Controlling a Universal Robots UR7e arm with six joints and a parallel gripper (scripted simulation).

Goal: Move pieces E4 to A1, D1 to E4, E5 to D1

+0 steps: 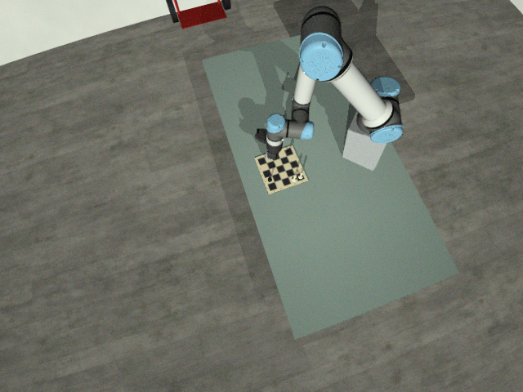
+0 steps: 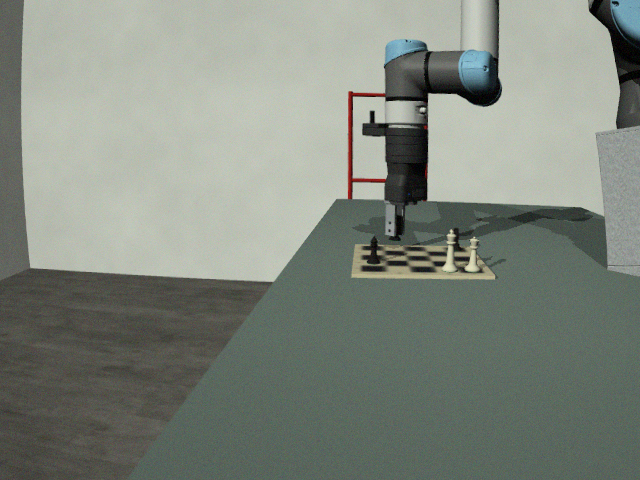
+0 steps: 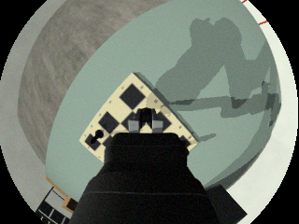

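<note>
My hand is 7 cm to the right of the chessboard, 5 cm above it and 4 cm past it. From my hand the other things lie so: dark piece: 1 cm below; white king: 15 cm to the left, 10 cm behind, 1 cm below; white queen: 14 cm to the left, 13 cm behind, 2 cm below.
</note>
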